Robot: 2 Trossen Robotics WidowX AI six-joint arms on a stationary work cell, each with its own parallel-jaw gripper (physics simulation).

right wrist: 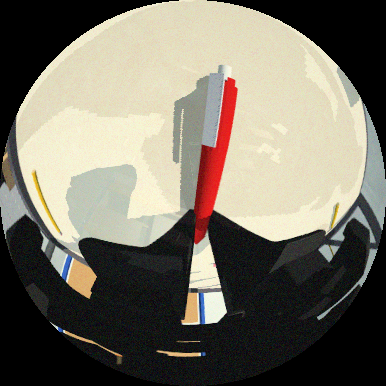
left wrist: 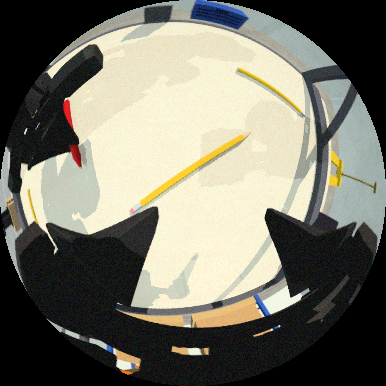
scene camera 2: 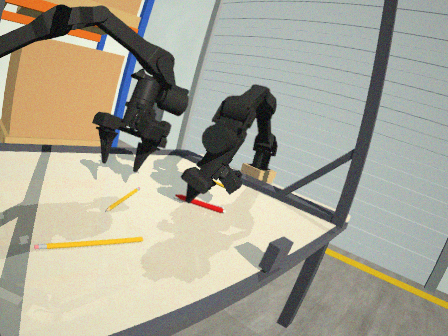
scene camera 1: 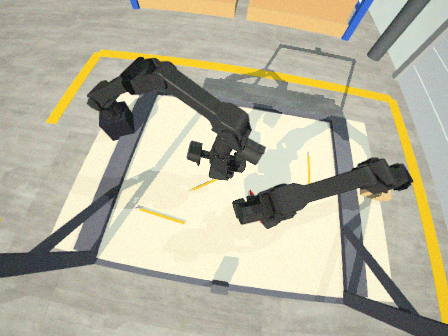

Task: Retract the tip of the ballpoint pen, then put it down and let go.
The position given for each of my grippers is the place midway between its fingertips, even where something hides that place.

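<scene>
In scene camera 2 I see my left gripper (scene camera 2: 119, 167), my right gripper (scene camera 2: 188, 201) and a dark frame (scene camera 2: 199, 310). Scene camera 1 shows me the dark frame (scene camera 1: 92, 231) again, together with my left gripper (scene camera 1: 211, 168). The left wrist view takes in my left gripper (left wrist: 215, 213), my right gripper (left wrist: 75, 144) and the dark frame (left wrist: 319, 183). In the right wrist view, I find my right gripper (right wrist: 200, 214).
</scene>
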